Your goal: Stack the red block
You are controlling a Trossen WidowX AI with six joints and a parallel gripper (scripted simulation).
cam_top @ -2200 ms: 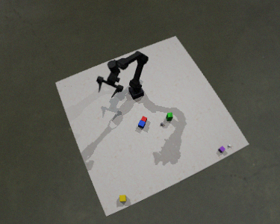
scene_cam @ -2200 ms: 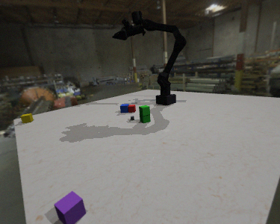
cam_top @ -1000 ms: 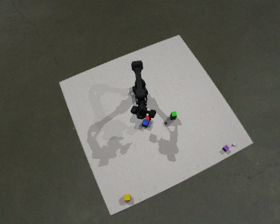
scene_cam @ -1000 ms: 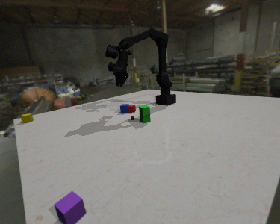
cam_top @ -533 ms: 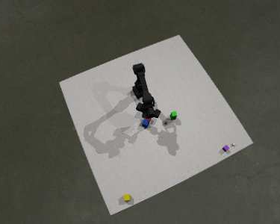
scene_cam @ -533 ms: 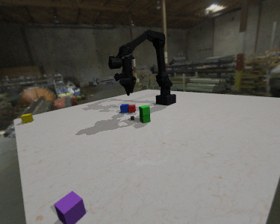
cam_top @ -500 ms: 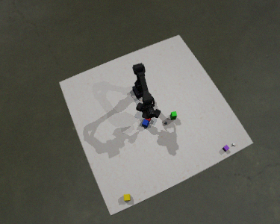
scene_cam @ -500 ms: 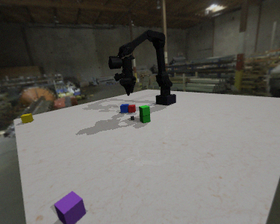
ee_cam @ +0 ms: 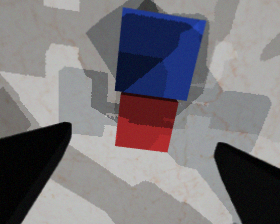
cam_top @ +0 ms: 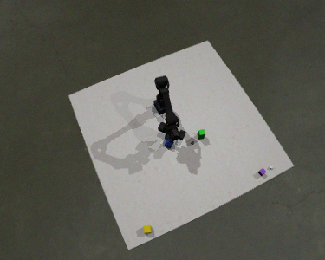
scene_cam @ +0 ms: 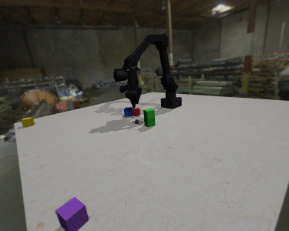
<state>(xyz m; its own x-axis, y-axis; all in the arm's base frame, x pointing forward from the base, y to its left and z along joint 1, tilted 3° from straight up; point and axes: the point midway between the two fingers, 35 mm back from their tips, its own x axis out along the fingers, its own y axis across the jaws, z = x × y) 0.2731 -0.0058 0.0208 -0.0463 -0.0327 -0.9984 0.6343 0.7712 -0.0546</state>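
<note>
Right now my gripper tip is 4 cm above the red block. From my gripper tip the other things lie so: yellow block (58 cm ahead, 32 cm to the right, 4 cm below); small grey cube (14 cm to the left, 7 cm ahead, 5 cm below); blue block (4 cm below, 4 cm ahead, 3 cm to the right).
</note>
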